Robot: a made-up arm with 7 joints. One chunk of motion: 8 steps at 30 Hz.
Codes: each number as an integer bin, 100 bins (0 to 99) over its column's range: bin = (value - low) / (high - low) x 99, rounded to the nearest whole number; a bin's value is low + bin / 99 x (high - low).
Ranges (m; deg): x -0.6..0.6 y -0.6..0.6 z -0.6..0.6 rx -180..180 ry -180..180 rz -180..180
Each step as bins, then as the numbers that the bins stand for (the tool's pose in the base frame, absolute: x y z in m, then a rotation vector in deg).
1 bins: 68 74 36 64 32 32
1 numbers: 0.2242 0.2970 -0.1636 52.73 -63.64 -63.64
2 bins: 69 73 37 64 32 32
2 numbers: 0.2364 0.2848 -0.1515 52.73 -63.64 -63.64
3 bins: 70 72 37 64 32 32
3 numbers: 0.2485 0.2727 -0.1515 52.73 -63.64 -63.64
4 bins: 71 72 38 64 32 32
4 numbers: 0.2606 0.2727 -0.1394 52.73 -63.64 -63.64
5 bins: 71 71 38 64 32 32
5 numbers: 0.2606 0.2606 -0.1394 52.73 -63.64 -63.64
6 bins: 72 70 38 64 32 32
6 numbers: 0.2727 0.2485 -0.1394 52.73 -63.64 -63.64
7 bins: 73 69 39 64 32 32
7 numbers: 0.2848 0.2364 -0.1273 52.73 -63.64 -63.64
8 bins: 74 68 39 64 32 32
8 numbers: 0.2970 0.2242 -0.1273 52.73 -63.64 -63.64
